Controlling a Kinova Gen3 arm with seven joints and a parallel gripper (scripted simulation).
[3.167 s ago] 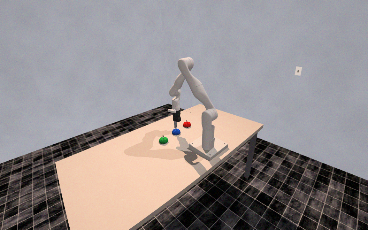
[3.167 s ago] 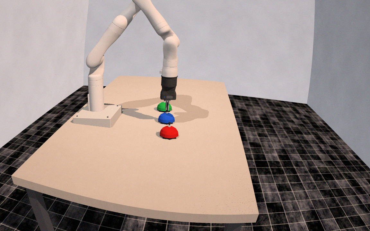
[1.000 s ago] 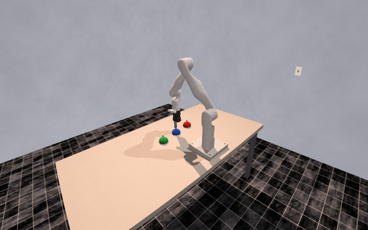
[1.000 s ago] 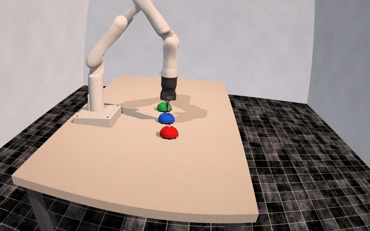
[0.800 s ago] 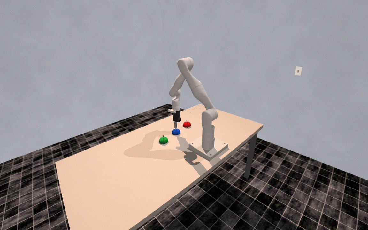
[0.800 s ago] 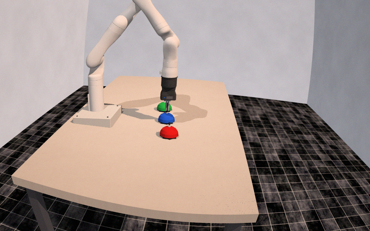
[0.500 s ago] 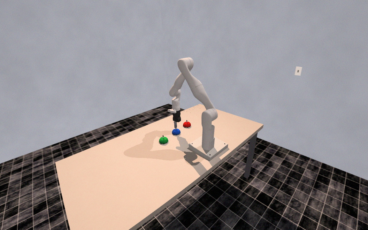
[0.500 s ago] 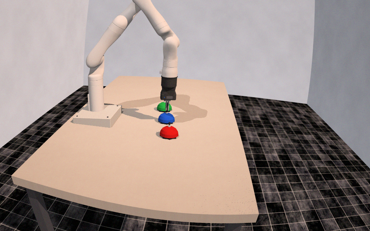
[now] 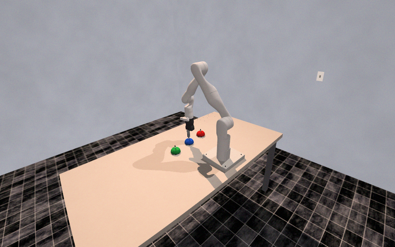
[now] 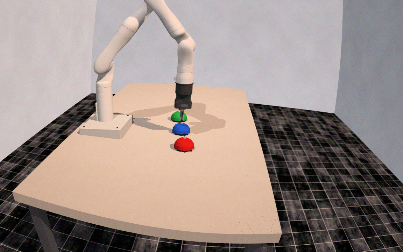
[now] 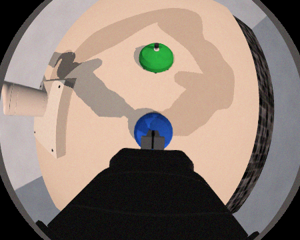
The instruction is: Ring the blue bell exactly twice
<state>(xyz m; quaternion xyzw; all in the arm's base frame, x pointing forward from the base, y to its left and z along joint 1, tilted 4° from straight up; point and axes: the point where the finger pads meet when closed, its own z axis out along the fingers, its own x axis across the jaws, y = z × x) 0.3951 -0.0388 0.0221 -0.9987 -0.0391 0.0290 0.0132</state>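
Right now my hand is 40 mm above the blue bell. The rest, counted from my hand: red bell (180 mm to the right, 40 mm below, 10 mm ahead); green bell (180 mm to the left, 40 mm below, 10 mm behind).
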